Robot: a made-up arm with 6 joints.
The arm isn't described. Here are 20 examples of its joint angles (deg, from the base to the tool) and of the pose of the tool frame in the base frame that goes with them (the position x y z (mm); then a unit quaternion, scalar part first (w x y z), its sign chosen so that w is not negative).
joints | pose
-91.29 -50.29 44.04 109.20 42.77 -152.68 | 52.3 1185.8 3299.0 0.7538 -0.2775 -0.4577 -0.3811
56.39 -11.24 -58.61 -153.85 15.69 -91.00 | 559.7 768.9 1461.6 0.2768 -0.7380 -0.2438 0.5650
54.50 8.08 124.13 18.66 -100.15 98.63 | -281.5 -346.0 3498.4 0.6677 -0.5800 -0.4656 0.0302
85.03 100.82 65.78 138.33 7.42 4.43 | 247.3 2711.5 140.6 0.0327 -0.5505 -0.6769 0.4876
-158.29 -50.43 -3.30 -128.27 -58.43 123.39 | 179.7 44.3 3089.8 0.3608 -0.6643 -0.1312 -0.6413
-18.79 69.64 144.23 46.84 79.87 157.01 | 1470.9 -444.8 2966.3 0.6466 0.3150 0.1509 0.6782
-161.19 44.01 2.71 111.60 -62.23 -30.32 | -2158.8 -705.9 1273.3 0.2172 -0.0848 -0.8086 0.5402
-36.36 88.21 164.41 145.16 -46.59 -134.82 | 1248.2 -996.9 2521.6 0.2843 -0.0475 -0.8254 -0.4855
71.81 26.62 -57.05 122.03 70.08 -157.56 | 277.1 999.2 888.5 0.2756 -0.3075 0.8750 0.2527
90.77 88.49 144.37 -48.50 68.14 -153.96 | 10.7 2031.1 2436.4 0.6583 -0.5080 -0.3430 -0.4370
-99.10 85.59 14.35 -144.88 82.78 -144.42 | -406.3 -2090.6 -86.9 0.3452 0.2811 0.8953 0.0169
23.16 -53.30 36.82 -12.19 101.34 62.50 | -1198.9 -495.9 3196.5 0.0714 -0.4150 0.7127 0.5610
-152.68 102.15 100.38 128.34 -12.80 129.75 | -2607.4 -1306.1 952.5 0.0348 -0.1835 0.7365 0.6501
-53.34 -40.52 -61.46 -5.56 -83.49 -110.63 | 349.8 -480.8 1749.8 0.1098 -0.5844 -0.3263 0.7349
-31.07 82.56 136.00 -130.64 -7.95 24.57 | 1788.7 -1161.8 2545.2 0.6554 0.6597 -0.3585 0.0819
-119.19 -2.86 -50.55 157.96 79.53 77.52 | -562.7 -961.1 1456.4 0.5596 -0.7244 -0.0937 0.3915
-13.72 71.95 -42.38 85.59 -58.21 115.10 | 976.7 -315.7 176.1 0.2118 0.3023 -0.1027 -0.9237
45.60 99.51 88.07 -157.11 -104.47 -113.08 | 1984.2 2007.2 846.5 0.4850 -0.0167 -0.8612 -0.1512
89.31 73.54 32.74 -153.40 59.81 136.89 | 92.2 2619.6 670.9 0.7435 -0.5519 0.3457 0.1520
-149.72 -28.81 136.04 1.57 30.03 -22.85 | 1703.7 935.4 2313.4 0.1359 -0.8780 -0.4141 0.1979
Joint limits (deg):
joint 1: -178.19..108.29
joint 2: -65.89..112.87
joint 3: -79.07..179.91
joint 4: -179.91..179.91
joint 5: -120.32..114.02
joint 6: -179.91..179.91
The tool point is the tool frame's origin. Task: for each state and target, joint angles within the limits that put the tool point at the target. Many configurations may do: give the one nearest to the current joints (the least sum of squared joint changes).
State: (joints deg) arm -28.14 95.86 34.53 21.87 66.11 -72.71
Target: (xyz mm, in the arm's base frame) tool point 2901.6 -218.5 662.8
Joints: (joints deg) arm -4.38 97.54 77.08 14.06 35.96 -82.47
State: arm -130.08 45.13 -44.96 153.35 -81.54 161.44
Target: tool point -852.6 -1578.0 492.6
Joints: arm -116.75 59.01 -21.60 154.62 -79.66 161.84
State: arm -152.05 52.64 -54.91 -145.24 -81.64 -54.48
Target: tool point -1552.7 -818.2 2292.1
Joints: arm -152.67 9.20 -6.12 -145.32 -82.05 -54.12
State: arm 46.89 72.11 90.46 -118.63 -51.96 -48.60
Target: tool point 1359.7 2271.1 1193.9
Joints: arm 59.00 112.87 129.25 -118.51 -59.03 -49.48
